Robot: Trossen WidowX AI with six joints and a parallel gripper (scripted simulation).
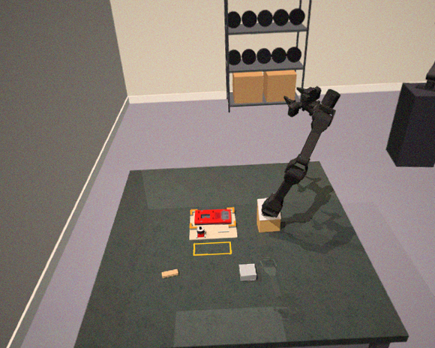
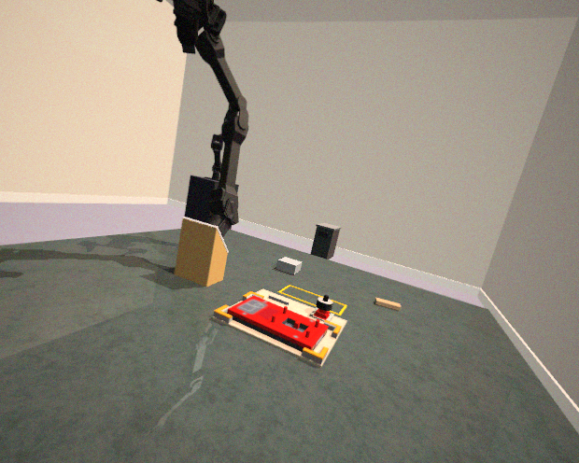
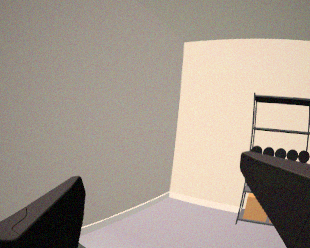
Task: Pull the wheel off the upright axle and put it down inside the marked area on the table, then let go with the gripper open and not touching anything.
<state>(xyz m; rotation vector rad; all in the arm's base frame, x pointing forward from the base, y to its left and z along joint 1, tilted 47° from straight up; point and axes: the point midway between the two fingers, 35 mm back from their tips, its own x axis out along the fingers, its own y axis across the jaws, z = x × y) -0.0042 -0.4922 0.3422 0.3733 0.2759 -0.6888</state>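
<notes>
Now: the wheel 68 cm below my gripper tip, 43 cm ahead of it and 19 cm to the left of it. Also, from my gripper tip: small wooden block 71 cm below, 54 cm ahead, 46 cm to the left; then upright axle 68 cm below, 43 cm ahead, 19 cm to the left; then grey block 70 cm below, 44 cm to the left, 18 cm ahead.
</notes>
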